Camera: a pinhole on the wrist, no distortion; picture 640 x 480 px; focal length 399.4 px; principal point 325.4 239.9 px. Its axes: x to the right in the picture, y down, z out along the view. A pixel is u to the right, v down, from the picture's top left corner.
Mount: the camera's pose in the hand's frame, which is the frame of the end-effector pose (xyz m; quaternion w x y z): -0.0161 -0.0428 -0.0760 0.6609 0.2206 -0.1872 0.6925
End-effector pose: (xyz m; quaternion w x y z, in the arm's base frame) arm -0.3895 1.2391 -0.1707 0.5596 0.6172 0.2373 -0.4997
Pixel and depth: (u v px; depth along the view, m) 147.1 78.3 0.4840
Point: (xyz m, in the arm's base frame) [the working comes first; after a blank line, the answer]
In the camera's frame: -0.2161 -0.1958 0.4840

-0.7848 1.1204 -0.5509
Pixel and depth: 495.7 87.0 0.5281
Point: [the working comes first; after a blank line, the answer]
In the camera's frame: 0.2252 -0.2022 0.5281

-0.5921 0.7715 -0.3564
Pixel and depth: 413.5 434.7 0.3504
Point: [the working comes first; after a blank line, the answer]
In the camera's frame: 0.0773 0.1709 0.3504

-0.7019 1.0863 -0.0710
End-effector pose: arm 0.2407 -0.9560 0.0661 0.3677 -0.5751 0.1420 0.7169
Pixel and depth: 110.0 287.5 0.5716
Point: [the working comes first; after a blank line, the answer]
In the camera's frame: -0.3083 0.0681 0.5716

0.5036 -0.4000 0.3097
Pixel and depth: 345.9 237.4 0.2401
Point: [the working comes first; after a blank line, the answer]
In the camera's frame: 0.0123 -0.0015 0.2401

0.2604 -0.7610 0.1421
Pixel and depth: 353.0 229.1 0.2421
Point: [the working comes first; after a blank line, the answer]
In the camera's frame: 0.0167 -0.0065 0.2421

0.2553 -0.7586 0.1380
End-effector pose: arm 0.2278 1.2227 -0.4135 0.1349 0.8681 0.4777 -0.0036
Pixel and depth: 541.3 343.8 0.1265
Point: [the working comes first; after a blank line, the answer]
In the camera's frame: 0.0684 0.0329 0.1265

0.1648 1.1995 -0.4866
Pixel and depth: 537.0 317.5 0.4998
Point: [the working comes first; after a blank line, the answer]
In the camera's frame: 0.2648 0.0971 0.4998

0.1524 1.0827 -0.8967
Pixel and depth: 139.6 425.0 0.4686
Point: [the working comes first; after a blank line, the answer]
In the camera's frame: -0.2180 0.2172 0.4686

-0.2667 1.2609 -0.6941
